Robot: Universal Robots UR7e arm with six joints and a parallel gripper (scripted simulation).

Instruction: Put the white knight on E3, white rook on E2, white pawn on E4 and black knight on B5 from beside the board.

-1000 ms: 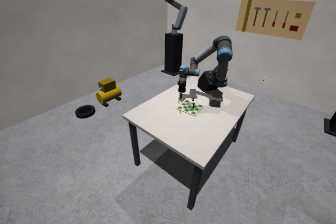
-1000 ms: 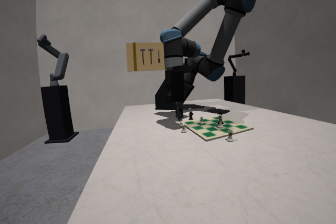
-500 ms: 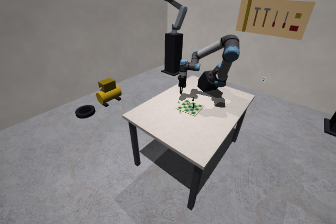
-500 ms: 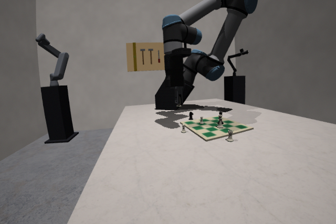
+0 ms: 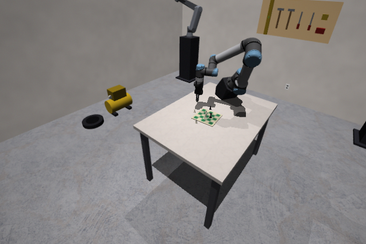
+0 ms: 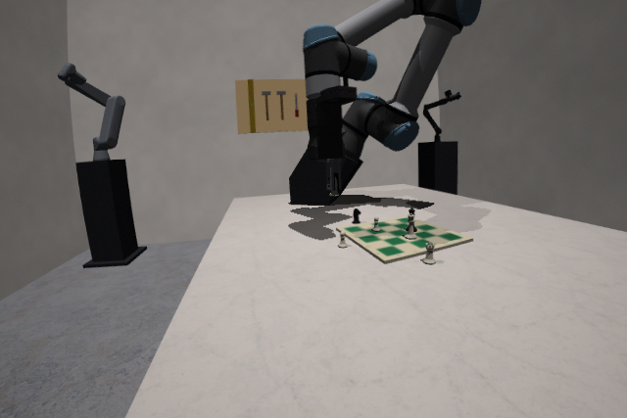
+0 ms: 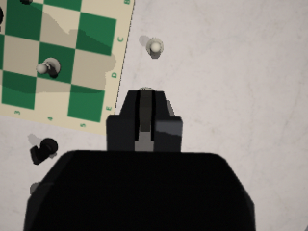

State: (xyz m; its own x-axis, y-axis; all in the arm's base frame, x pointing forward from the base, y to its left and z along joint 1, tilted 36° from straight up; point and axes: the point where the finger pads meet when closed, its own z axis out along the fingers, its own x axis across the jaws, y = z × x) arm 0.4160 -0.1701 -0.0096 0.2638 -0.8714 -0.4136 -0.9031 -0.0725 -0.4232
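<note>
My gripper is now 140 mm to the right of the cream chessboard, 130 mm above it and 20 mm short of it.
</note>
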